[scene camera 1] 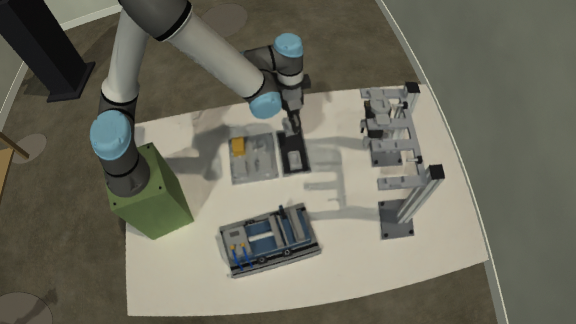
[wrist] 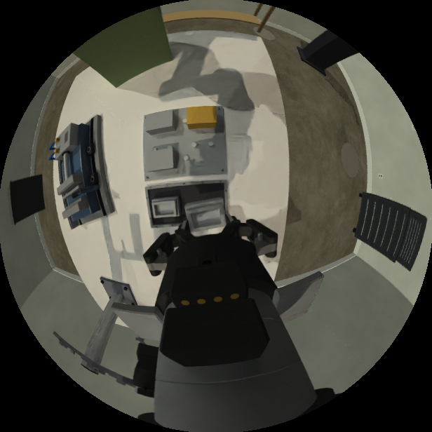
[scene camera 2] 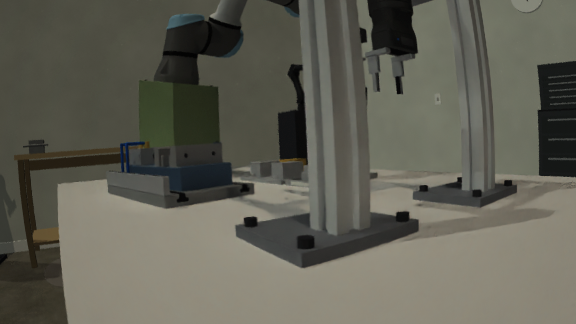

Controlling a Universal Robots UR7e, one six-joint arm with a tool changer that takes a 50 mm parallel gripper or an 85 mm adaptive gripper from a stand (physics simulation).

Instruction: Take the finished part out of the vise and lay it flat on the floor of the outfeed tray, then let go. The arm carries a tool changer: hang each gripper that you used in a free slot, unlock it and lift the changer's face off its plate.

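Where they show: arm's base, link origin: point(scene camera 1: 127, 175) point(scene camera 2: 175, 83).
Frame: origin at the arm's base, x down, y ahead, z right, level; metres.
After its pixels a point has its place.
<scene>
My gripper point(wrist: 206, 226) point(scene camera 1: 291, 124), the adaptive one, is shut on the finished part point(wrist: 205, 215), a grey block with a recessed top. It holds the part over the back end of the outfeed tray point(scene camera 1: 284, 156) @[x 0.292, y 0.452, z -0.224 m] point(wrist: 190, 190), slightly turned against the tray's sides. The gap below the part cannot be told. A similar grey part point(scene camera 1: 294, 159) @[x 0.271, y 0.489, z -0.200 m] point(wrist: 165, 207) lies in the tray's other end. The vise point(scene camera 1: 263, 242) @[x 0.239, y 0.399, z 0.113 m] point(scene camera 2: 202, 175) @[x 0.255, y 0.535, z 0.059 m] point(wrist: 80, 172) stands apart from the tray, with no part showing between its jaws. In scene camera 2, the held part is hidden.
The grey fixture plate point(scene camera 1: 270, 171) @[x 0.276, y 0.406, z -0.155 m] point(wrist: 212, 168) beside the tray carries grey blocks and an orange block point(scene camera 1: 238, 146) @[x 0.254, y 0.287, z -0.245 m] point(wrist: 201, 117). The gripper stand point(scene camera 1: 436, 171) @[x -0.078, y 0.868, z 0.021 m] point(scene camera 2: 332, 125) @[x 0.193, y 0.890, z 0.040 m] point(wrist: 101, 332) holds the parallel gripper point(scene camera 2: 387, 89). The green pedestal point(scene camera 1: 155, 210) @[x 0.099, y 0.071, z 0.071 m] point(scene camera 2: 195, 115) @[x 0.116, y 0.097, z -0.041 m] point(wrist: 130, 45) is beyond the plate.
</scene>
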